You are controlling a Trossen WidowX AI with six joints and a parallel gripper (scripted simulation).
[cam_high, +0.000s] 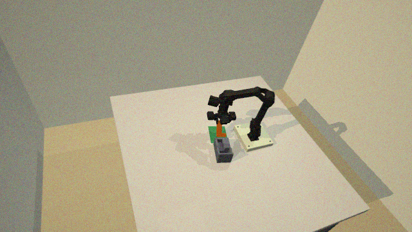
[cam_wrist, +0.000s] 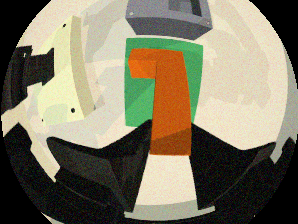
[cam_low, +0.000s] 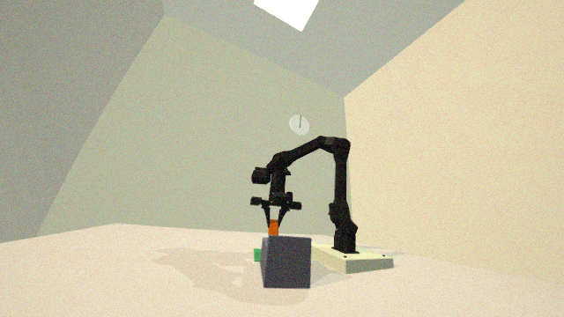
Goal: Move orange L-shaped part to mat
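My gripper tip is 2 cm to the right of the green mat and 9 cm above it. The rest, counted from my gripper tip: orange L-shaped part 1 cm behind, 4 cm to the left, 3 cm below.
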